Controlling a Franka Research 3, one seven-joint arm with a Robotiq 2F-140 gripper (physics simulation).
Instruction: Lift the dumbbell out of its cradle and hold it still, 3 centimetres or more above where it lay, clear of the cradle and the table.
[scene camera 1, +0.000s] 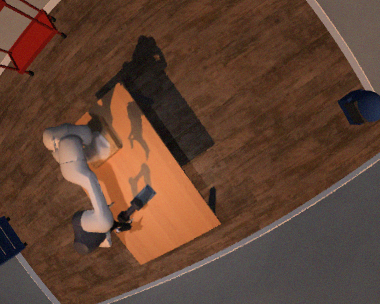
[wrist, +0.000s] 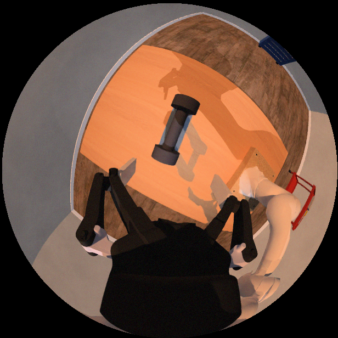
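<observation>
A dark dumbbell (scene camera 1: 135, 204) (wrist: 175, 128) with two thick round heads lies in a grey-blue cradle (scene camera 1: 146, 192) (wrist: 187, 125) on the orange wooden table (scene camera 1: 185, 215) (wrist: 120, 100). In the wrist view it slants slightly, with one head toward my fingers and the other farther off, and the handle hides much of the cradle. My gripper (scene camera 1: 121, 225) (wrist: 174, 172) is wide open and empty. In the wrist view the dumbbell's near head shows just beyond the gap between the fingertips. In the scene view the gripper is beside the dumbbell's lower left end, its fingertips hard to make out.
My arm (scene camera 1: 72, 160) (wrist: 282, 215) rises from a tan base plate (scene camera 1: 106, 156) (wrist: 243, 167) at the table's other end. A red cart (scene camera 1: 32, 44) stands on the floor at upper left, a blue slatted object (scene camera 1: 9, 240) (wrist: 277, 50) at lower left, and a blue object (scene camera 1: 369, 106) far right.
</observation>
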